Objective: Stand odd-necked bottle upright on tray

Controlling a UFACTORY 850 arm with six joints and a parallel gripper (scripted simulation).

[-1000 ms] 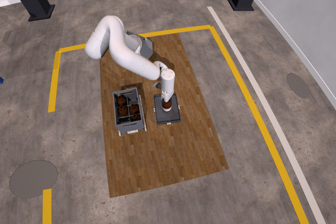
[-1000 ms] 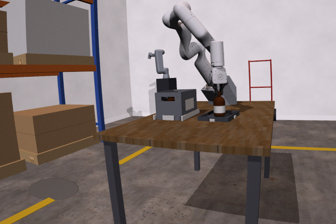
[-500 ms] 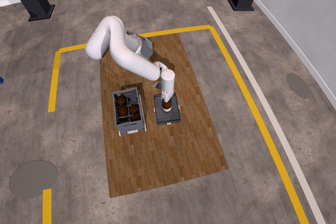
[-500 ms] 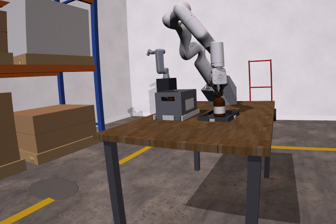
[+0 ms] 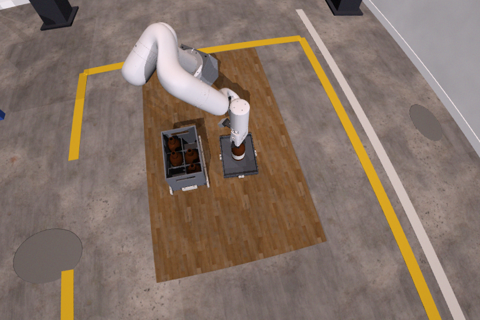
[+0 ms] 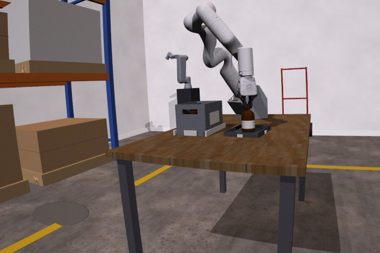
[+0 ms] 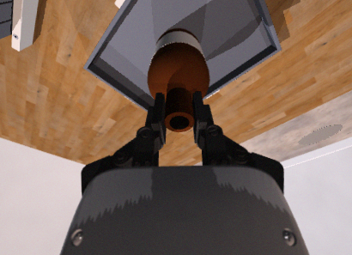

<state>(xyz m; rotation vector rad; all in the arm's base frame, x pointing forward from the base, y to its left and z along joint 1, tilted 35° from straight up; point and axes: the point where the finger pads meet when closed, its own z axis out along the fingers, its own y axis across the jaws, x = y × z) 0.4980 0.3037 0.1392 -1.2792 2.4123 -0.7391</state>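
My hand is 7 cm above the bottle. The rest, counted from my hand: grey divided crate 2 cm ahead, 29 cm to the right, 7 cm below; grey tray 14 cm below.
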